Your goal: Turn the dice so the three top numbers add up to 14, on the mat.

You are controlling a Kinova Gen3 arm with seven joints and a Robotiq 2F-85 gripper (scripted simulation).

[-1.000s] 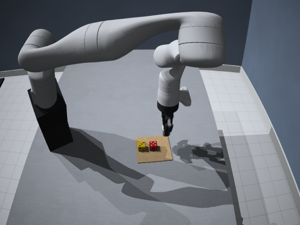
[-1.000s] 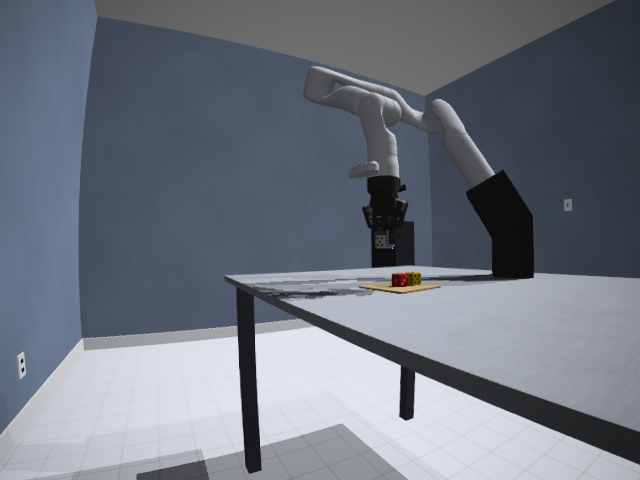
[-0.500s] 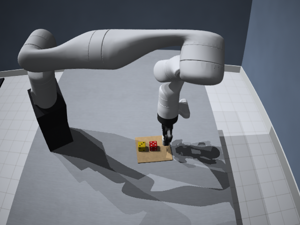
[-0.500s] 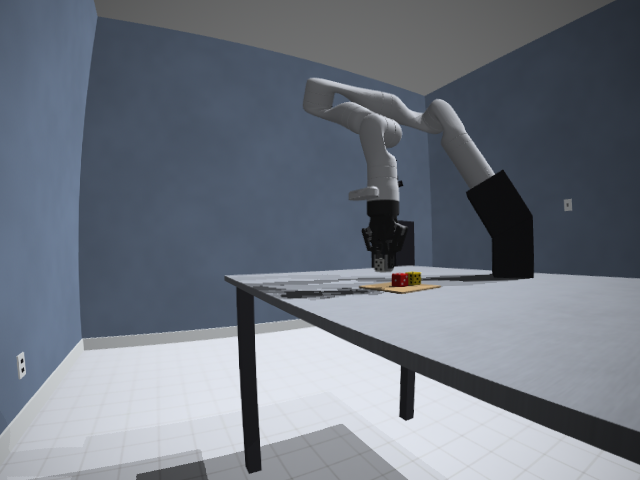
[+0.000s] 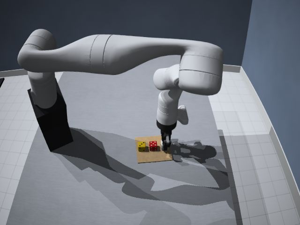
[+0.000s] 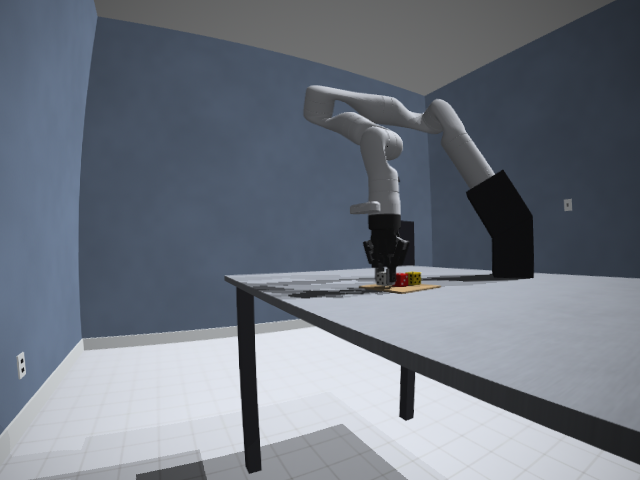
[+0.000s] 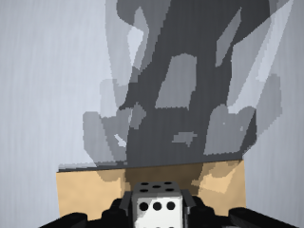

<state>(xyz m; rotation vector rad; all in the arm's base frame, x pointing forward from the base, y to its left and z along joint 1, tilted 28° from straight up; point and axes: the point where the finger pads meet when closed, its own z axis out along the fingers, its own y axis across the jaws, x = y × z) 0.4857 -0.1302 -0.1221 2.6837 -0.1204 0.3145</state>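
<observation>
Now: the white die 1 cm below my hand. Round my hand: tan mat: 5 cm behind, 1 cm to the left, 3 cm below; then red die: 5 cm behind, 1 cm to the left, 1 cm below; then yellow die: 9 cm behind, 1 cm to the left, 1 cm below.
</observation>
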